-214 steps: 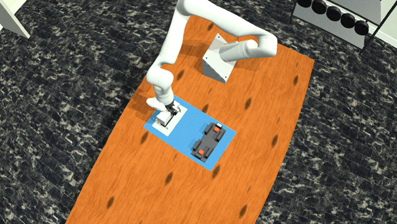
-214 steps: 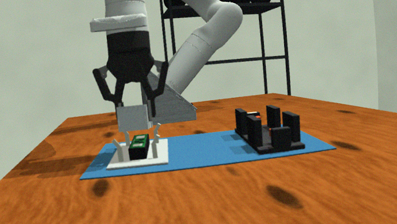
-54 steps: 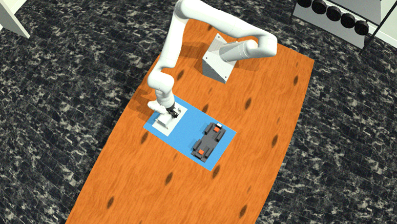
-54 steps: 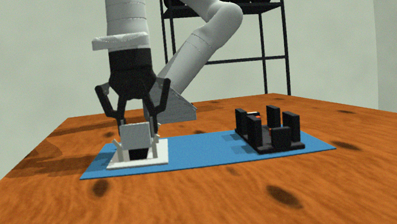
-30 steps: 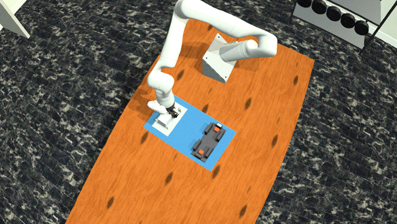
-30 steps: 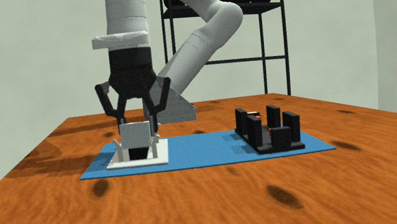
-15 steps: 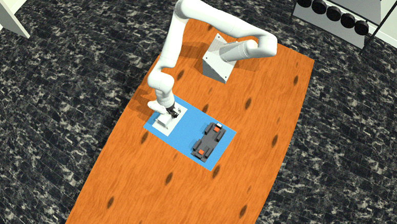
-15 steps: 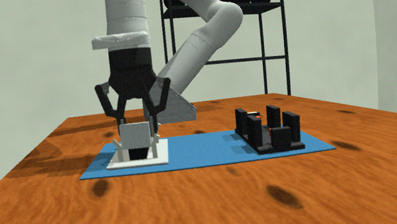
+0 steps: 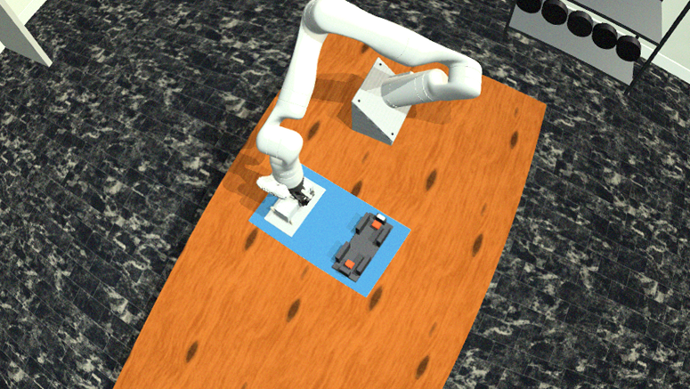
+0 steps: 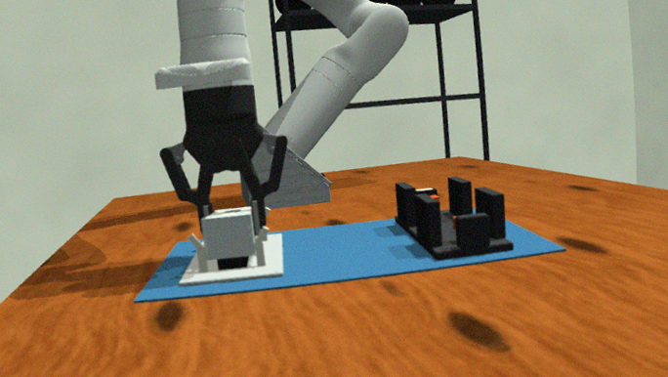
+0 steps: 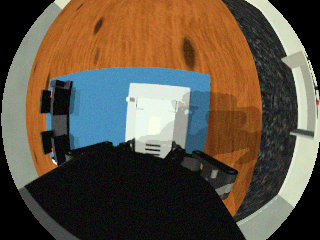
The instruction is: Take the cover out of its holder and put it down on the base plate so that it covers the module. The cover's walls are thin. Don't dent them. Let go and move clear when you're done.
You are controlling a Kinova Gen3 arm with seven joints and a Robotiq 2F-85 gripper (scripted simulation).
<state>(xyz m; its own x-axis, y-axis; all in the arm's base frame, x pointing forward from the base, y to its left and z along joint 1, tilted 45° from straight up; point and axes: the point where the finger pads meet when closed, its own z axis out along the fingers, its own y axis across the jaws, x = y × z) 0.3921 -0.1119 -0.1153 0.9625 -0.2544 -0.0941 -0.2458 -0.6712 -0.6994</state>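
The cover lies 1 cm ahead of my hand and 1 cm below it.
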